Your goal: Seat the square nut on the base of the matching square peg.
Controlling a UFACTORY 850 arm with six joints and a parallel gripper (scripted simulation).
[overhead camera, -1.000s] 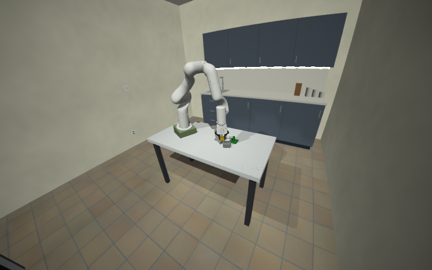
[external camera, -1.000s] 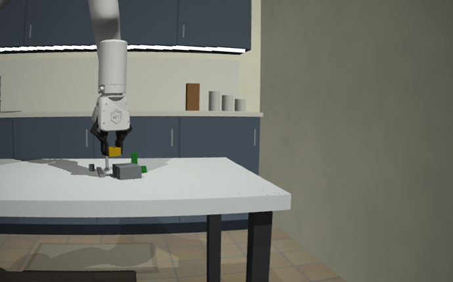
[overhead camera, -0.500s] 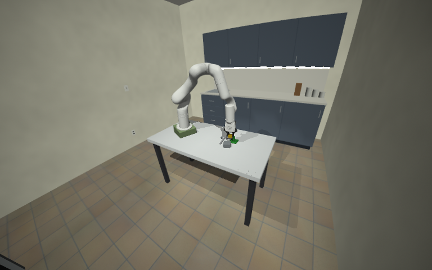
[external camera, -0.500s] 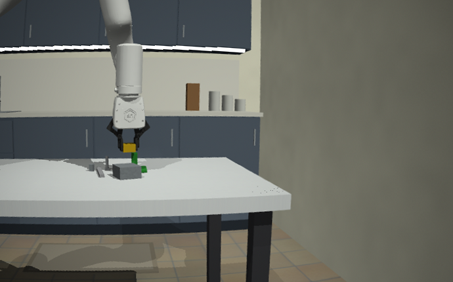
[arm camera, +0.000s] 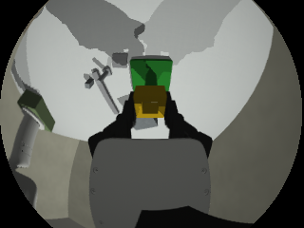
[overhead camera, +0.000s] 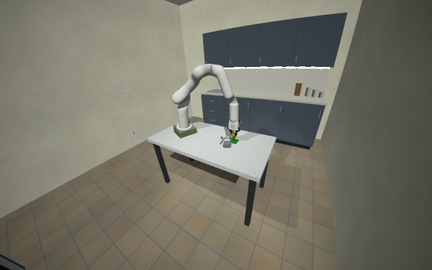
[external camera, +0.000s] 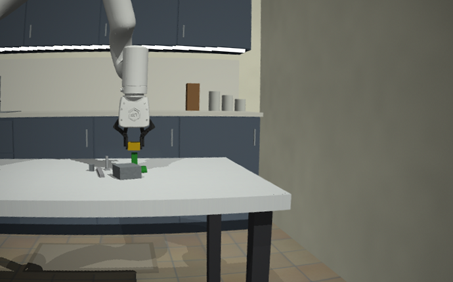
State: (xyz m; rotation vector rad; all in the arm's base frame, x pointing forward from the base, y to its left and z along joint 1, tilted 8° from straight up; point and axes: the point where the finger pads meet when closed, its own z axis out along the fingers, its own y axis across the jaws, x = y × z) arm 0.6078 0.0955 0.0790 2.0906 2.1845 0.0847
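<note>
Now: hand 2 cm past the grey block, 11 cm to the left of it and 7 cm above it.
</note>
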